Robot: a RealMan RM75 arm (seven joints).
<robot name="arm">
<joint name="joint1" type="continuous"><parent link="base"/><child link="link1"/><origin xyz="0.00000 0.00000 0.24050" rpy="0.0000 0.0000 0.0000"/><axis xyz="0 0 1"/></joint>
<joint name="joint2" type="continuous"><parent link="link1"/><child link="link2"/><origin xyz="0.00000 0.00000 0.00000" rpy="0.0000 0.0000 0.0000"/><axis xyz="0 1 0"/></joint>
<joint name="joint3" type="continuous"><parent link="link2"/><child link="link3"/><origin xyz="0.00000 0.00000 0.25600" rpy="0.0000 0.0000 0.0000"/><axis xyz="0 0 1"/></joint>
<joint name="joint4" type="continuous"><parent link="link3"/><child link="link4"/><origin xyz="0.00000 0.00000 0.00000" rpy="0.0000 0.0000 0.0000"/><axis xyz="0 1 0"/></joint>
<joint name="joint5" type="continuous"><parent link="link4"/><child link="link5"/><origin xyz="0.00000 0.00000 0.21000" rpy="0.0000 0.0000 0.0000"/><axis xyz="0 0 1"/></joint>
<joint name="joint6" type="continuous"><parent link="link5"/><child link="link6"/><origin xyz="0.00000 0.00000 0.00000" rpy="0.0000 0.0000 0.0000"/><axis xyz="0 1 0"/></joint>
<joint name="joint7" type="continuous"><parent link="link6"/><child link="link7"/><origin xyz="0.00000 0.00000 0.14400" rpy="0.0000 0.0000 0.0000"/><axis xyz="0 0 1"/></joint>
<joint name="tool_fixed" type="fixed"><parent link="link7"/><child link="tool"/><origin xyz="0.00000 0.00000 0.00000" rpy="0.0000 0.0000 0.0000"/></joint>
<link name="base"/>
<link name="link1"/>
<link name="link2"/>
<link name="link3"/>
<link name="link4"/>
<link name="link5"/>
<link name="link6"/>
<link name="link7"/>
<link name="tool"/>
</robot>
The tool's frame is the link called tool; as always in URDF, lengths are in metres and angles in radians. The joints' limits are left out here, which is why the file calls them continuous.
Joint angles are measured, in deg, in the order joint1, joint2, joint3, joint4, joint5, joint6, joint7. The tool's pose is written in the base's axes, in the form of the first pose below.
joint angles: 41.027 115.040 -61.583 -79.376 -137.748 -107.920 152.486
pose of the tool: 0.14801 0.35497 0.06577; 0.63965 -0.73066 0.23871; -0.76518 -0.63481 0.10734; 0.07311 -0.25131 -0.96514
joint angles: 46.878 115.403 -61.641 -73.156 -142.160 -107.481 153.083
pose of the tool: 0.13659 0.36939 0.05343; 0.62161 -0.72688 0.29197; -0.77145 -0.63272 0.06725; 0.13585 -0.26704 -0.95406
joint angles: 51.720 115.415 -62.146 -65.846 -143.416 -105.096 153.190
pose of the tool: 0.12621 0.38186 0.03759; 0.61319 -0.72824 0.30606; -0.77076 -0.63642 0.02990; 0.17301 -0.25423 -0.95154
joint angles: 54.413 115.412 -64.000 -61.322 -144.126 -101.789 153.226
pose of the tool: 0.12041 0.39052 0.02442; 0.61843 -0.71368 0.32895; -0.76160 -0.64748 0.02707; 0.19367 -0.26727 -0.94396
